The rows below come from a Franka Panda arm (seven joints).
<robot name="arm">
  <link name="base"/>
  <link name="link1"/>
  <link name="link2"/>
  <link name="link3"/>
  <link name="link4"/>
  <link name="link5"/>
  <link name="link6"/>
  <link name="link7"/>
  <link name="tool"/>
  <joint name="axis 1" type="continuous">
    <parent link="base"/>
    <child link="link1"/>
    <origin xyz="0 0 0.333" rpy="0 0 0"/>
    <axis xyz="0 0 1"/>
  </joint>
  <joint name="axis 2" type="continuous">
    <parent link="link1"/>
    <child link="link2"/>
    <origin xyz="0 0 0" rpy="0 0 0"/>
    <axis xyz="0 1 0"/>
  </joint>
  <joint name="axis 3" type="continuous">
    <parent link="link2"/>
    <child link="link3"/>
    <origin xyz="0 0 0.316" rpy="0 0 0"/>
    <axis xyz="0 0 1"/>
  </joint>
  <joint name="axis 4" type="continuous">
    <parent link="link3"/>
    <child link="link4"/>
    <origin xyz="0.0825 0 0" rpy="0 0 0"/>
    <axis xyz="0 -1 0"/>
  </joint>
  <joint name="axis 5" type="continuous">
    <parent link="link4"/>
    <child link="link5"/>
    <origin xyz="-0.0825 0 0.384" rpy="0 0 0"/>
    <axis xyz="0 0 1"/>
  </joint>
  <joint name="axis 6" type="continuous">
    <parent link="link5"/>
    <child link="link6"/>
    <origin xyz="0 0 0" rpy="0 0 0"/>
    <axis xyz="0 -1 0"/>
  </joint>
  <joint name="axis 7" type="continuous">
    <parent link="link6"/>
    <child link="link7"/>
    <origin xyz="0.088 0 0" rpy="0 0 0"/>
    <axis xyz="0 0 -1"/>
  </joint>
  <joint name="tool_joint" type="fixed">
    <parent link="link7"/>
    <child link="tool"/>
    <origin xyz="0 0 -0.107" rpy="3.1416 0 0"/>
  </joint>
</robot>
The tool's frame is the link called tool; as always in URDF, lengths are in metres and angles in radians. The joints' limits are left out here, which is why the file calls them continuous.
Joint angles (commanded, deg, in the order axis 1, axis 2, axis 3, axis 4, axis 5, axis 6, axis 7), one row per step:
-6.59, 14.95, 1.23, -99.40, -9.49, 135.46, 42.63
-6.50, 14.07, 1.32, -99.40, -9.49, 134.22, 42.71
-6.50, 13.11, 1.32, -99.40, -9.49, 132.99, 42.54
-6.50, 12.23, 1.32, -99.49, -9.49, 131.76, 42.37
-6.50, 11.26, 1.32, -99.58, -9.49, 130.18, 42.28
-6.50, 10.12, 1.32, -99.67, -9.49, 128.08, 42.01
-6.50, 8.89, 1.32, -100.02, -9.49, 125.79, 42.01
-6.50, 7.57, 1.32, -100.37, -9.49, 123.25, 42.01
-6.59, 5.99, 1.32, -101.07, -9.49, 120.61, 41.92
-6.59, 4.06, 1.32, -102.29, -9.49, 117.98, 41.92
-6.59, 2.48, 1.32, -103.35, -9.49, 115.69, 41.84
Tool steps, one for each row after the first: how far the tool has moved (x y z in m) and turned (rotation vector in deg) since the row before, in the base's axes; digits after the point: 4 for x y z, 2 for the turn. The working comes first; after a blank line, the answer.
Tool pose at each row, in the base's axes (x y z in m, rotation vector in deg; the steps are taken from these numbers as rounded here):
0.6626, -0.0654, 0.4659, 164.19, -63.95, 34.83
0.6592, -0.0635, 0.4735, 164.11, -64.00, 34.33
0.6552, -0.0636, 0.4821, 163.97, -63.90, 33.95
0.6512, -0.0637, 0.4888, 163.84, -63.80, 33.31
0.6463, -0.0637, 0.4958, 163.64, -63.86, 32.29
0.6401, -0.0639, 0.5036, 163.43, -63.70, 30.74
0.6326, -0.0640, 0.5097, 163.08, -63.94, 28.68
0.6242, -0.0641, 0.5162, 162.67, -64.21, 26.38
0.6138, -0.0650, 0.5221, 162.18, -64.45, 23.80
0.6009, -0.0646, 0.5271, 161.68, -64.66, 21.01
0.5899, -0.0643, 0.5302, 161.24, -64.71, 18.44

-0.0034, 0.0019, 0.0076, -0.02, 0.34, -0.08
-0.0040, -0.0001, 0.0086, -0.14, 0.29, -0.02
-0.0040, -0.0001, 0.0067, -0.12, 0.46, -0.03
-0.0049, 0.0000, 0.0070, -0.08, 0.70, -0.15
-0.0062, -0.0002, 0.0078, -0.14, 1.08, -0.06
-0.0075, -0.0001, 0.0061, -0.03, 1.38, -0.34
-0.0084, -0.0001, 0.0065, -0.02, 1.55, -0.39
-0.0104, -0.0009, 0.0059, -0.04, 1.75, -0.41
-0.0129, 0.0004, 0.0050, 0.01, 1.89, -0.40
-0.0110, 0.0003, 0.0031, 0.01, 1.76, -0.28

